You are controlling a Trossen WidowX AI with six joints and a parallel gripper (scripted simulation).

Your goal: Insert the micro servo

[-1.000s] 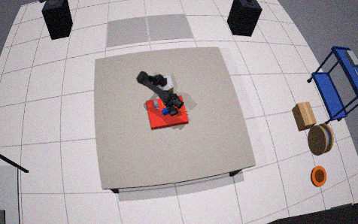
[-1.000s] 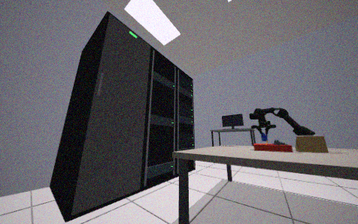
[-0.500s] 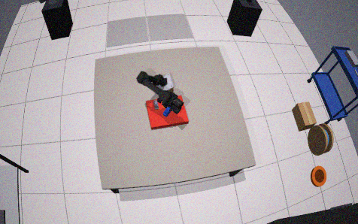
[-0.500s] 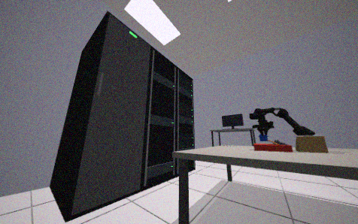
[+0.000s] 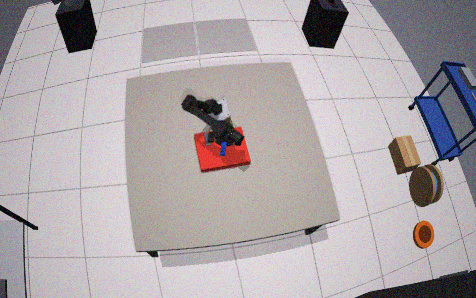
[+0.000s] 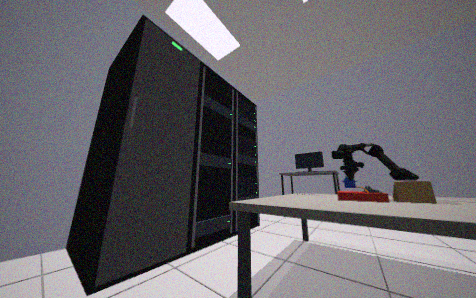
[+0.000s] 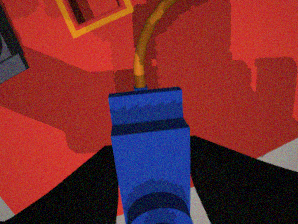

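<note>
My gripper tip is now 1 cm short of the red deck and 10 cm above it.
</note>
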